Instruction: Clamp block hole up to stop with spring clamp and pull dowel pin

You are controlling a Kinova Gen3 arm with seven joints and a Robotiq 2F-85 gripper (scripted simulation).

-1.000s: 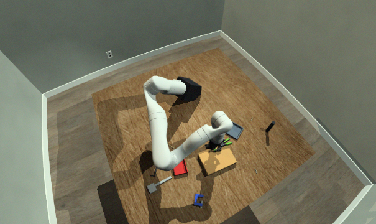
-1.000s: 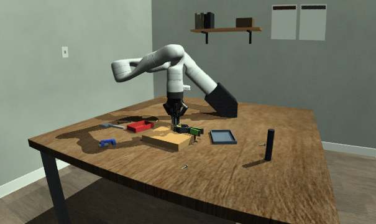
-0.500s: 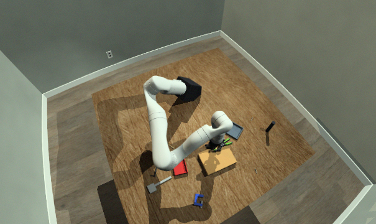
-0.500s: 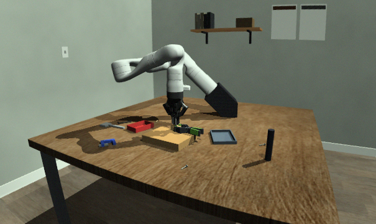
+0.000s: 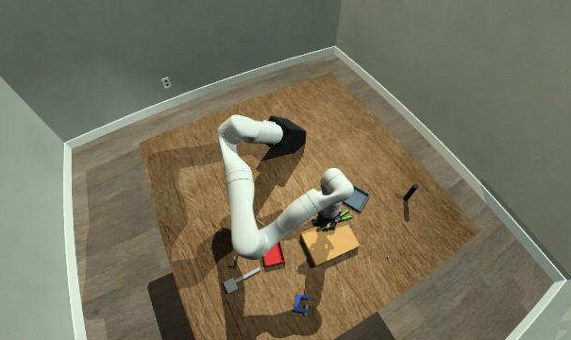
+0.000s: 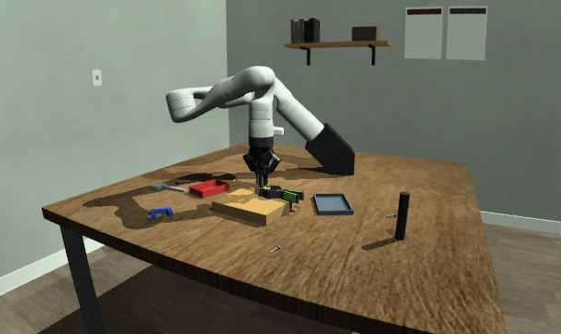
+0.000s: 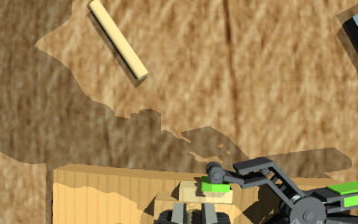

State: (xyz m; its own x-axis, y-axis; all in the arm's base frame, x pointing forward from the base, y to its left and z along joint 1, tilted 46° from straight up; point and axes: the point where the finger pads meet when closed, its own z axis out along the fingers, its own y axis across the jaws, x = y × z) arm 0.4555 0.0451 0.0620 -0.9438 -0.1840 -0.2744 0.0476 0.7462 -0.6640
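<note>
The dowel pin is 2 cm below my hand. Round my hand: thin pale stick 12 cm behind, 7 cm below, 5 cm to the right; small wooden block 4 cm below; tan bench board 6 cm ahead, 5 cm below.
</note>
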